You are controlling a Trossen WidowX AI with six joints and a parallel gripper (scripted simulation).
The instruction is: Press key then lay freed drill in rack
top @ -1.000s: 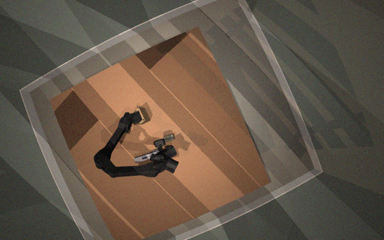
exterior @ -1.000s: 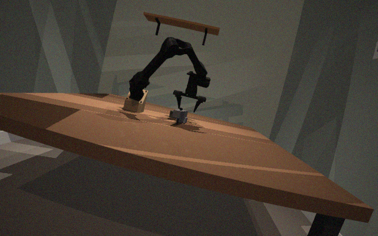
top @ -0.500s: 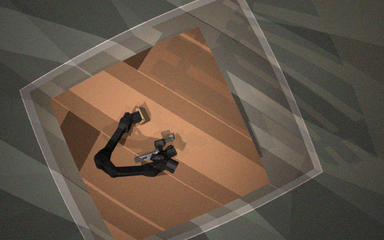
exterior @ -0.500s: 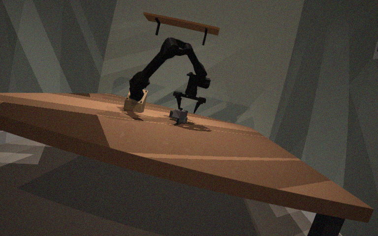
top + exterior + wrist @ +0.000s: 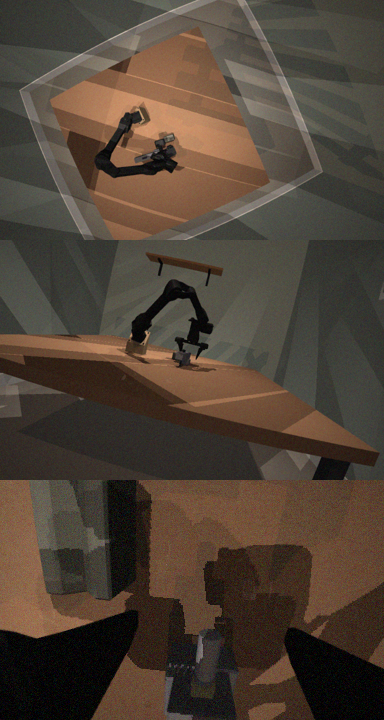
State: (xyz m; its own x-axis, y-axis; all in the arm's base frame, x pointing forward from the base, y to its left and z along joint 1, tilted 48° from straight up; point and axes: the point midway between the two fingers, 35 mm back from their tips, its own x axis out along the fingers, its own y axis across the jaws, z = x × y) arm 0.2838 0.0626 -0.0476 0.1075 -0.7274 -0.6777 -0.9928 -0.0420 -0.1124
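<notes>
Right now the drill is 60 mm to the right of my gripper tip and 20 mm above it. The rest, counted from my gripper tip: rack 70 mm behind, 50 mm to the left, 20 mm below.
</notes>
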